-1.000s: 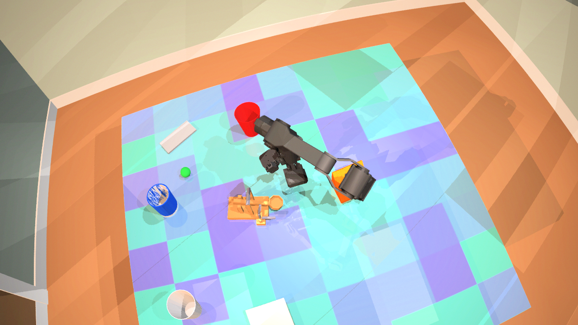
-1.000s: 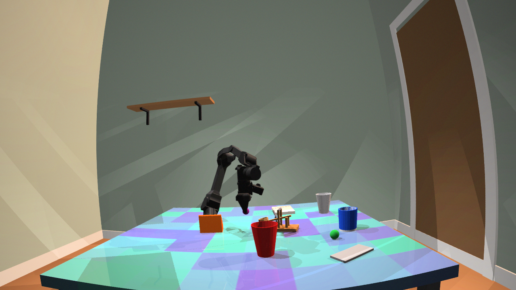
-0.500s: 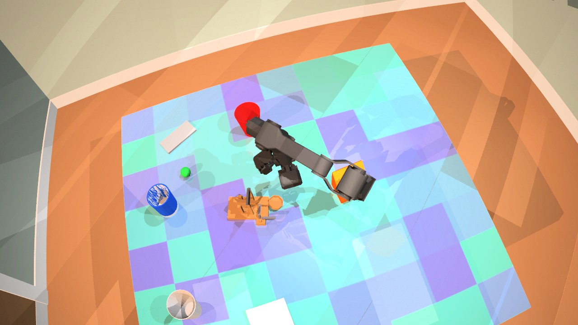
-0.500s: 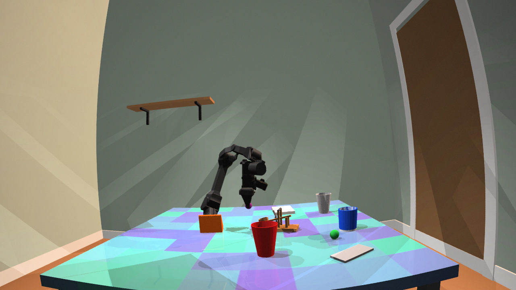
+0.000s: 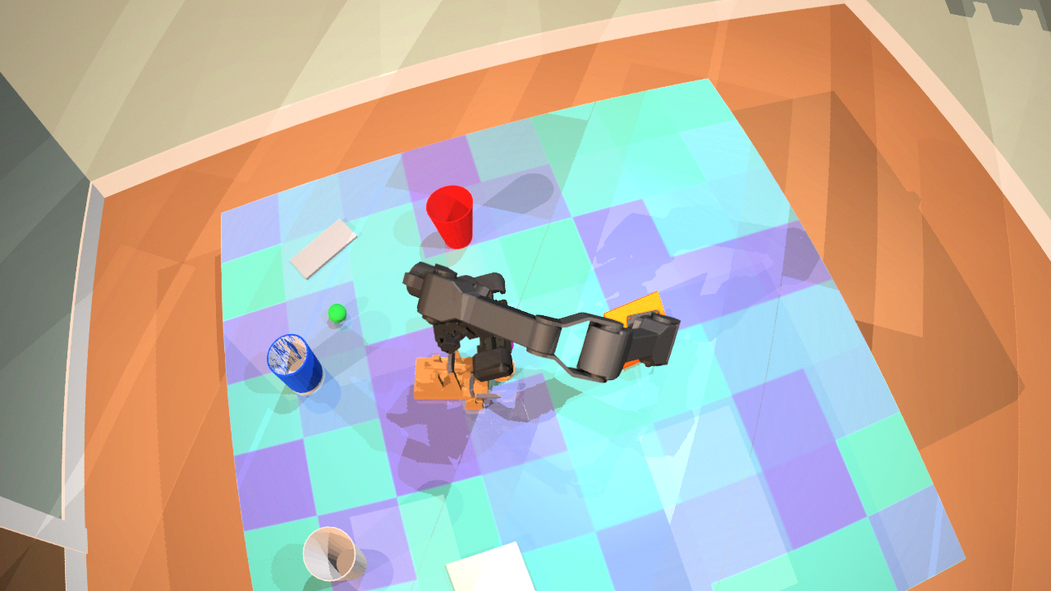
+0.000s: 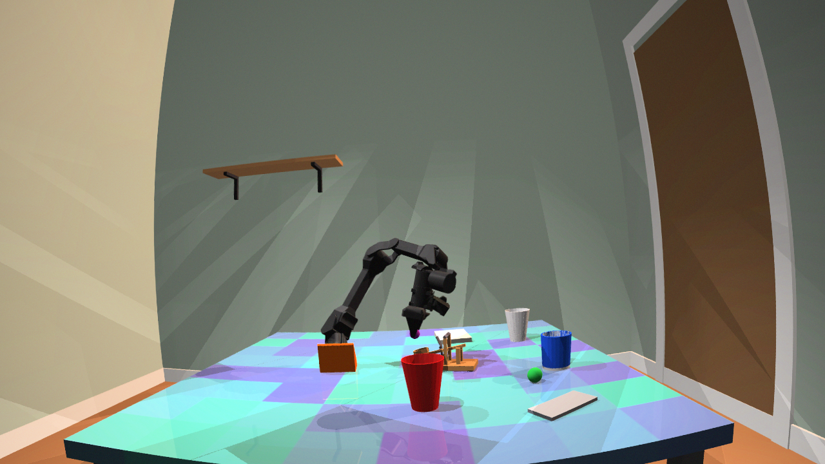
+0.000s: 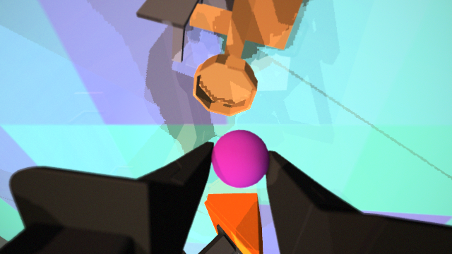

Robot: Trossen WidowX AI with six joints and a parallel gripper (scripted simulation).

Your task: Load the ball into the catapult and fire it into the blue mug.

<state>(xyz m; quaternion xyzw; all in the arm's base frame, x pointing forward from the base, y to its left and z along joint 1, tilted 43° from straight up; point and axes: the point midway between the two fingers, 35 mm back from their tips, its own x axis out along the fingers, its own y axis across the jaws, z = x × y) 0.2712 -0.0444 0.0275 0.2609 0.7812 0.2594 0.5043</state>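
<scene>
Now: gripper tip 8 cm short of the catapult, 5 cm above it and 2 cm to the right of it. The rest, counted from my gripper tip: magenta ball (1 cm above); then green ball (32 cm ahead, 21 cm to the right, 9 cm below); then red cup (33 cm to the right, 7 cm below, 4 cm ahead).
</scene>
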